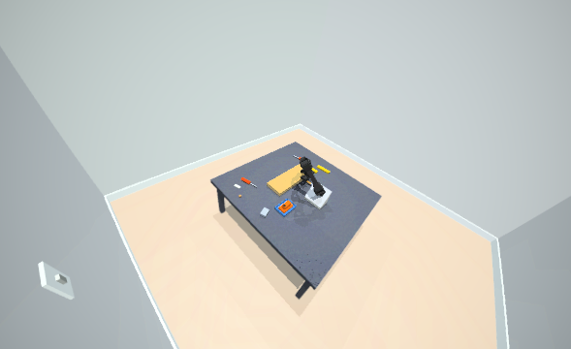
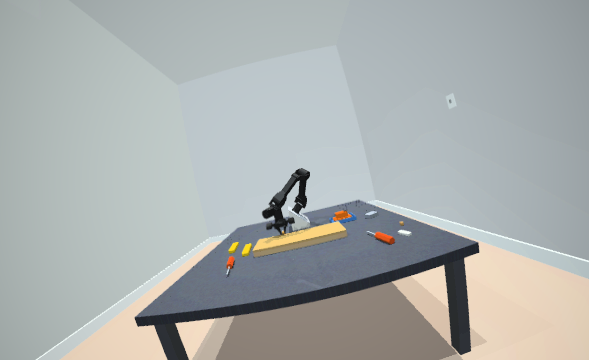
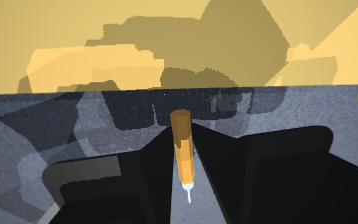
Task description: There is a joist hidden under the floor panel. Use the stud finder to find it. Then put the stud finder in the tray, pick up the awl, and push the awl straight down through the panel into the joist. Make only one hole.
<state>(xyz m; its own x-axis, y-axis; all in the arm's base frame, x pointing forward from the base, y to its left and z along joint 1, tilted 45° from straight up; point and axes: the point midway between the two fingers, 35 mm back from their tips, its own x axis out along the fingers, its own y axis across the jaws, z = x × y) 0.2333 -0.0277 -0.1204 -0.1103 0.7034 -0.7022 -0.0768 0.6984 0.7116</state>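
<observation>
My gripper tip is 5 cm past the awl. From my gripper tip the other things lie so: blue tray 9 cm behind, 42 cm to the left, 1 cm below; then square indicator 9 cm behind, 45 cm to the left, 4 cm above; then orange stud finder 9 cm behind, 44 cm to the left, 3 cm above.
</observation>
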